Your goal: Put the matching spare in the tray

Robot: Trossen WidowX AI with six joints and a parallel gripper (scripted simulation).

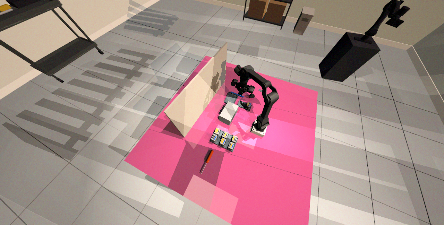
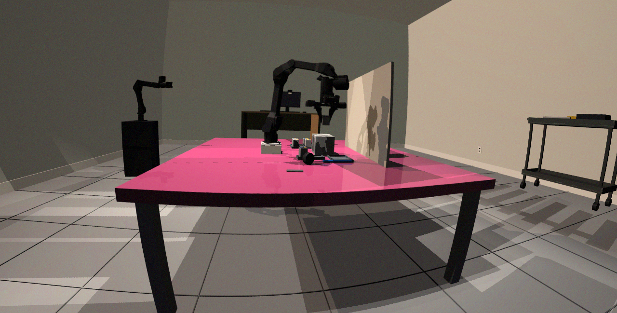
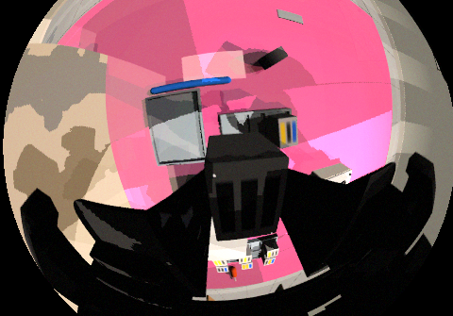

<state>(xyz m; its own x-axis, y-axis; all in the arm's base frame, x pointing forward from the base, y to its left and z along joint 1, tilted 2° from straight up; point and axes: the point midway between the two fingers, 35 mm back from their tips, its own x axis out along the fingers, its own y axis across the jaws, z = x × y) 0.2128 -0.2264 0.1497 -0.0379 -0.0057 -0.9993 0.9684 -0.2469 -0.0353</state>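
Right now my gripper tip is 17 cm above the grey tray, 8 cm short of it and 2 cm to the left of it. Round my gripper tip: black round object: 15 cm below, 11 cm behind, 9 cm to the right; then spare: 2 cm above; then grey box: 17 cm to the left, 12 cm below, 7 cm ahead.
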